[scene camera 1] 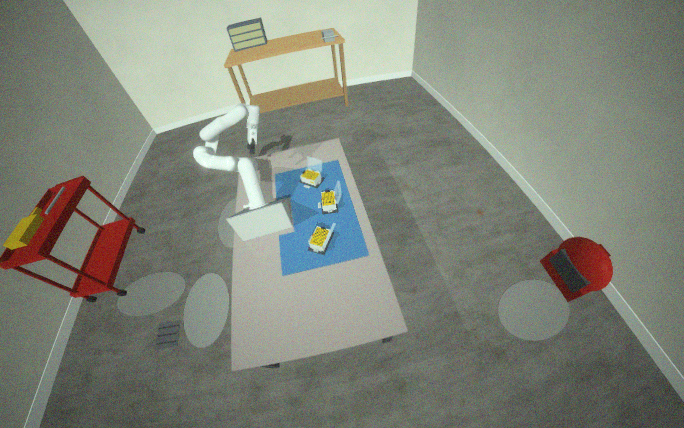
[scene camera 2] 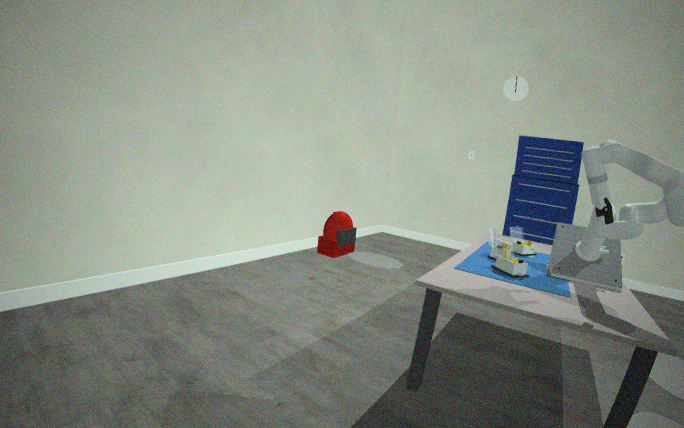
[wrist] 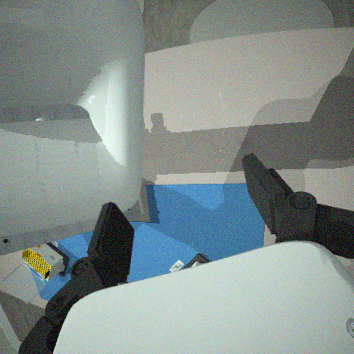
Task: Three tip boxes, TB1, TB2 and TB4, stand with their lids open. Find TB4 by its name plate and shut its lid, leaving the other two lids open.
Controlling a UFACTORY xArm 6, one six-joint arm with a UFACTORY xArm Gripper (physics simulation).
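Seen in the pictures: gripper, fingertip midpoint: (scene camera 1: pixel 250 151) (scene camera 2: pixel 605 219) (wrist: pixel 181 195); arm's base at its link origin: (scene camera 1: pixel 259 207) (scene camera 2: pixel 587 250).
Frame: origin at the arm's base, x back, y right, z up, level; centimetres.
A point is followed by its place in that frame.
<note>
Three white tip boxes with yellow tips stand on the blue mat (scene camera 1: pixel 302 263) {z -13.3, x -15.0, y 40.1 cm} (scene camera 2: pixel 474 263) {z -13.2, x -54.9, y -18.9 cm} (wrist: pixel 210 225) {z -13.2, x -21.9, y -28.0 cm}. In scene camera 1 they are a far box (scene camera 1: pixel 311 177) {z -7.5, x -38.0, y -18.4 cm}, a middle box (scene camera 1: pixel 328 200) {z -7.5, x -42.4, y 6.9 cm} and a near box (scene camera 1: pixel 320 238) {z -7.4, x -29.3, y 32.0 cm}; their clear lids stand up. In scene camera 2 the boxes overlap; the front box (scene camera 2: pixel 510 266) {z -9.2, x -38.5, y -27.1 cm} shows most. The wrist view shows one box (wrist: pixel 50 258) {z -9.1, x -28.4, y 24.8 cm} with its clear lid (wrist: pixel 22 283) {z -2.6, x -34.7, y 35.6 cm} open at lower left. The name plates are too small to read, so I cannot tell which is TB4. My gripper (scene camera 1: pixel 251 146) {z 18.4, x -4.9, y -32.7 cm} (scene camera 2: pixel 606 210) {z 18.4, x -4.9, y -32.7 cm} (wrist: pixel 181 195) {z 18.4, x -4.9, y -32.7 cm} is open and empty, high beyond the far box, away from all boxes.
The arm's pale mounting plate (scene camera 1: pixel 259 223) {z -1.0, x 1.8, y 11.9 cm} (scene camera 2: pixel 565 254) {z -3.4, x -11.1, y -3.0 cm} stands at the table's side, beside the mat. The pale table (scene camera 1: pixel 312 317) {z -13.6, x -11.7, y 71.1 cm} (scene camera 2: pixel 448 280) {z -13.5, x -62.1, y -53.3 cm} (wrist: pixel 200 75) {z -13.5, x 11.5, y -32.1 cm} carries the mat. A red cart (scene camera 1: pixel 103 254), a wooden shelf table (scene camera 1: pixel 282 46) and a blue cabinet (scene camera 2: pixel 543 199) stand apart.
</note>
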